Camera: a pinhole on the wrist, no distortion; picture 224 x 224 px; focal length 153.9 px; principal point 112.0 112.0 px. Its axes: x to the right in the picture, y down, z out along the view. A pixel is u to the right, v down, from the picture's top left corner.
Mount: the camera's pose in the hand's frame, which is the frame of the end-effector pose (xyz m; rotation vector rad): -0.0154 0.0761 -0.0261 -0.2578 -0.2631 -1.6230
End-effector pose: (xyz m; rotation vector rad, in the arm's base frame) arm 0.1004 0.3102 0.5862 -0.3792 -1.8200 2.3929
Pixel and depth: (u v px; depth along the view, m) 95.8 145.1 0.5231
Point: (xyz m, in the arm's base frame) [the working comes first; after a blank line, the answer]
In the camera's frame: -0.0551 0.1125 0.5231

-0.1018 -0.1664 0.4078
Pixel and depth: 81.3 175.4 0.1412
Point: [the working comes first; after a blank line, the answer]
In the camera's frame: -0.0282 0.0582 0.1412

0.0393 0.1889 0.4664
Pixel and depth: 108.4 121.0 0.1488
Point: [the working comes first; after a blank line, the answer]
In the camera's frame: -0.0035 0.0087 0.1488

0.0834 0.1681 0.4936
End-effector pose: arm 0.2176 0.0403 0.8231 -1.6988 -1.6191 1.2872
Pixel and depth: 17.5 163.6 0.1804
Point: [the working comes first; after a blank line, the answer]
In the camera's frame: -0.1108 0.0605 0.1804

0.2375 0.0146 0.5603
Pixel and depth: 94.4 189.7 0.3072
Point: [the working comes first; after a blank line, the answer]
In the camera's frame: -0.0351 0.1551 0.3072

0.0831 0.0683 0.4968
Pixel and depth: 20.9 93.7 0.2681
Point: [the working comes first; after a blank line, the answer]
In the camera's frame: -0.1587 -0.0319 0.2681

0.2335 -0.1023 0.4906
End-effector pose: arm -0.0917 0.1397 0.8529 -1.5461 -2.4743 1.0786
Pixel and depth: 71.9 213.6 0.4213
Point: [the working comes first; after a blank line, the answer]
In the camera's frame: -0.1098 0.2781 0.4213

-0.1237 0.2543 0.3380
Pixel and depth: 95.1 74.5 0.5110
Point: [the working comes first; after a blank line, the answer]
In the camera's frame: -0.0561 -0.1245 0.5110

0.0491 -0.1203 0.3915
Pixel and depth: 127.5 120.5 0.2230
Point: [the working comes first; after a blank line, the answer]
In the camera's frame: 0.0225 0.0123 0.2230

-0.0630 0.0677 0.6363
